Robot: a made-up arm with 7 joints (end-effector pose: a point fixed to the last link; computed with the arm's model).
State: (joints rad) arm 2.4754 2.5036 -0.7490 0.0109 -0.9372 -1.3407 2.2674
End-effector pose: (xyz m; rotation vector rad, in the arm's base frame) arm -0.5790 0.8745 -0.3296 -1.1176 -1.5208 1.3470
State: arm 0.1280 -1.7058 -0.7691 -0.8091 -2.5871 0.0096 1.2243
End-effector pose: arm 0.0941 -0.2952 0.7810 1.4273 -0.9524 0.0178
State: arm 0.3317 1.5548 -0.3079 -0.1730 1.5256 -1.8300 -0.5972
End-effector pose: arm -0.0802 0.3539 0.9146 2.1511 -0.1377 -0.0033
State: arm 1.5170 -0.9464 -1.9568 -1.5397 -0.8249 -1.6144 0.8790
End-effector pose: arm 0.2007 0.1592 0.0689 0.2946 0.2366 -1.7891
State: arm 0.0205 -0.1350 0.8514 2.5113 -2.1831 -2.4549 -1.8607
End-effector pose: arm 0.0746 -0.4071 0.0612 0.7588 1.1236 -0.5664
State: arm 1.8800 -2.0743 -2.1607 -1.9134 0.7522 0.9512 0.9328
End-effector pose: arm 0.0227 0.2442 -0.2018 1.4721 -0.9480 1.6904
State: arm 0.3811 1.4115 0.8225 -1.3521 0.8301 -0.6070 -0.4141
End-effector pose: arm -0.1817 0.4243 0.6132 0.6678 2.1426 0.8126
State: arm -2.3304 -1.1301 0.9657 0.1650 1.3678 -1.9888 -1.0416
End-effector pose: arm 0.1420 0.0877 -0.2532 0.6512 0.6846 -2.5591
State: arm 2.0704 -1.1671 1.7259 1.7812 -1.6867 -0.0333 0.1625
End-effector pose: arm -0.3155 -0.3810 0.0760 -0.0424 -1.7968 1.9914
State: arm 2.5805 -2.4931 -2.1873 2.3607 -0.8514 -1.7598 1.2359
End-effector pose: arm 0.0043 -0.1240 -0.8216 -2.4085 1.2318 0.7562
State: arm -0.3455 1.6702 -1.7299 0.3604 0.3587 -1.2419 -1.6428
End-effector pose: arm -0.2688 -0.8675 0.6897 -1.3109 0.9567 -0.5851
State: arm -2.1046 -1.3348 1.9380 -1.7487 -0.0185 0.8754 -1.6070
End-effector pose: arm 0.1255 -0.0504 -0.2157 -0.6087 -0.2984 -1.0758
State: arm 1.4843 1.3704 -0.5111 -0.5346 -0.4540 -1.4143 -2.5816
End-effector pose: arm -0.4410 0.7819 0.3302 -1.3990 -2.3964 -1.0573
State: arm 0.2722 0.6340 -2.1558 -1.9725 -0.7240 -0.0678 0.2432
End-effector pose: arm 0.0171 -0.0904 0.5027 1.3800 2.1937 -0.5813
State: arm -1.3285 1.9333 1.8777 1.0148 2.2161 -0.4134 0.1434
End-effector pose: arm 0.0319 -0.0893 0.0527 1.4288 0.0761 0.1351
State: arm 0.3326 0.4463 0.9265 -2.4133 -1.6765 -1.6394 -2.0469
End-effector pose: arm -0.0237 -0.3081 0.6995 -0.8274 -0.3812 -1.6611
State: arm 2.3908 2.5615 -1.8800 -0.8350 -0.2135 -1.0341 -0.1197
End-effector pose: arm -0.0896 0.7743 0.4417 1.4044 -0.0284 1.2193
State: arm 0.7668 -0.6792 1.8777 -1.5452 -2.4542 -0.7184 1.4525
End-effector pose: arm -0.0923 0.4062 0.1933 -1.9830 -1.4883 0.8669
